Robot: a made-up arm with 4 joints.
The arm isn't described. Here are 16 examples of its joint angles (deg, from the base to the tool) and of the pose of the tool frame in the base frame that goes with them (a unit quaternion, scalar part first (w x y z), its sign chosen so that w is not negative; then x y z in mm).
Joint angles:
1: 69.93 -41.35 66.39 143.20
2: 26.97 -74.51 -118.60 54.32
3: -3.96 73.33 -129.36 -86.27
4: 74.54 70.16 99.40 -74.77
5: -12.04 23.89 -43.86 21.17
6: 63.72 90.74 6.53 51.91
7: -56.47 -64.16 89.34 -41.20
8: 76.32 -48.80 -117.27 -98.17
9: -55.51 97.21 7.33 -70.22
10: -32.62 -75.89 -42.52 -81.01
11: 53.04 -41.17 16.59 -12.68
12: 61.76 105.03 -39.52 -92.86
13: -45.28 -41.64 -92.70 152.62
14: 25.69 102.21 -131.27 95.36
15: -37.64 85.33 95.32 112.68
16: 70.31 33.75 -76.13 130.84
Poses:
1: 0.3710 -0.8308 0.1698 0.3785 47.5 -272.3 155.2
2: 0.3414 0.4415 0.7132 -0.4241 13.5 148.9 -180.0
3: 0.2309 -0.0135 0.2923 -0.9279 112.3 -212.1 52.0
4: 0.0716 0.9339 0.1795 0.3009 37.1 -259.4 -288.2
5: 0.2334 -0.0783 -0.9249 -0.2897 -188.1 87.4 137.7
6: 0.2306 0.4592 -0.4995 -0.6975 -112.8 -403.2 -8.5
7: 0.9734 0.0574 -0.1998 0.0962 -123.7 98.2 218.0
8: 0.7454 0.0544 -0.4812 -0.4582 -174.4 97.9 21.0
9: 0.1879 0.7015 -0.5852 -0.3607 -272.9 -11.5 -167.5
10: 0.4919 -0.5554 -0.5716 -0.3506 -8.8 144.9 -181.2
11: 0.5751 0.5262 -0.4325 0.4532 -237.9 -242.1 188.3
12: 0.5191 0.3925 0.6459 -0.3992 50.6 -283.2 14.6
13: 0.1134 0.4352 0.0166 -0.8930 156.6 9.2 -77.1
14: 0.7017 -0.2651 -0.6573 -0.0721 184.2 -88.6 -18.9
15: 0.9489 -0.2414 0.1785 0.0971 -80.9 -164.4 -355.5
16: 0.1087 -0.1540 0.9585 -0.2139 -95.3 -24.1 156.5
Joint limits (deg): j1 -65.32..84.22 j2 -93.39..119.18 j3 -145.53..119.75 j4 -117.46..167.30
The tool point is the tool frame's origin. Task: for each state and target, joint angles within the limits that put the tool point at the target. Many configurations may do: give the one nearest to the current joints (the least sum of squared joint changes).
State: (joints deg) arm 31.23 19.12 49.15 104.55
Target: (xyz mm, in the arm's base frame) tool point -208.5 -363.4 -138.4
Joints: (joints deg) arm 21.09 48.22 55.76 69.56
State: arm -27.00 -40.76 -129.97 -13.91
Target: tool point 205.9 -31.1 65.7
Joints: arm -42.31 -41.52 -128.08 -54.34
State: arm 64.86 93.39 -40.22 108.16
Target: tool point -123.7 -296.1 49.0
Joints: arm 41.63 112.09 -24.80 123.50
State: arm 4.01 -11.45 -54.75 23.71
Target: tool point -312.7 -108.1 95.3
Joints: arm 49.35 -18.69 -29.96 67.10
